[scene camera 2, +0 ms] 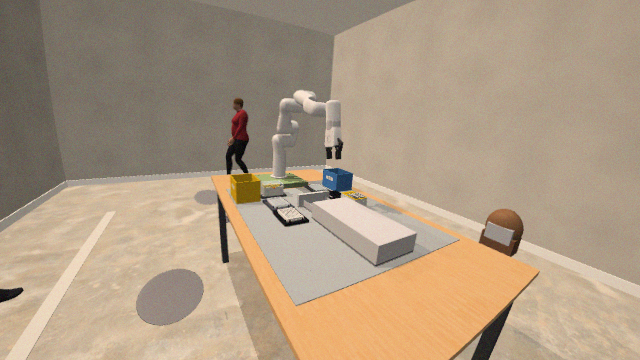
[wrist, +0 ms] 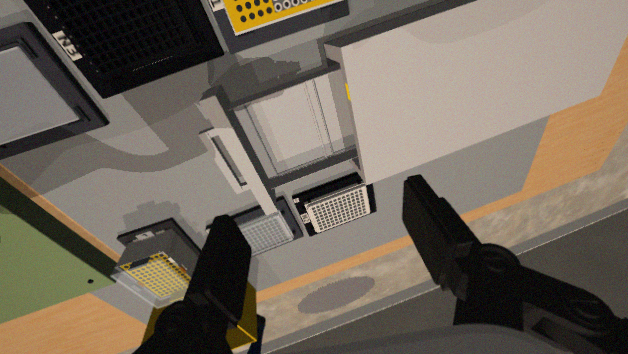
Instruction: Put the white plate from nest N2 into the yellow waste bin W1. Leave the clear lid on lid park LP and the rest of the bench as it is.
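Places are measured from the arm's base along level axes (x ahead, y left, z up), in metres.
Pixels of known places: gripper, fingertip midpoint: (scene camera 2: 333, 159) (wrist: 320, 215); arm's base, link origin: (scene camera 2: 279, 176).
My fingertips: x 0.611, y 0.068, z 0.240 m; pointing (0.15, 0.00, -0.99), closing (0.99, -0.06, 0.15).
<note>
Ahead of a thing's pixels: the offset from my fingertips to its top centre. "pt": to the spot under its first point.
The white plate {dx +0.044, dy -0.254, dz -0.243 m} (scene camera 2: 291, 215) (wrist: 340, 210) with a grid of wells lies flat in a black nest beside the large pale box; I cannot read the nest's label. Next to it, a pale, see-through gridded piece {dx -0.132, dy -0.251, dz -0.243 m} (scene camera 2: 278, 203) (wrist: 270, 232) lies on a dark holder; I cannot tell whether this is the clear lid on LP. The yellow waste bin W1 {dx -0.313, dy -0.389, dz -0.150 m} (scene camera 2: 245, 189) (wrist: 247, 312) stands at the table's far left corner in the scene view, and my left finger partly hides it in the wrist view. My gripper (scene camera 2: 333, 156) (wrist: 320, 215) is open and empty, high above the table.
The large pale box (scene camera 2: 365, 225) (wrist: 450, 90) has an upright panel and handle at its end. A blue bin {dx -0.317, dy +0.257, dz -0.150 m} (scene camera 2: 337, 180), a yellow gridded plate {pt dx +0.037, dy +0.089, dz -0.197 m} (wrist: 285, 10), a black rack {dx -0.128, dy +0.125, dz -0.243 m} (wrist: 135, 40) and a yellow stack {dx -0.310, dy -0.226, dz -0.195 m} (wrist: 160, 275) stand nearby. A person (scene camera 2: 240, 127) walks behind the table.
</note>
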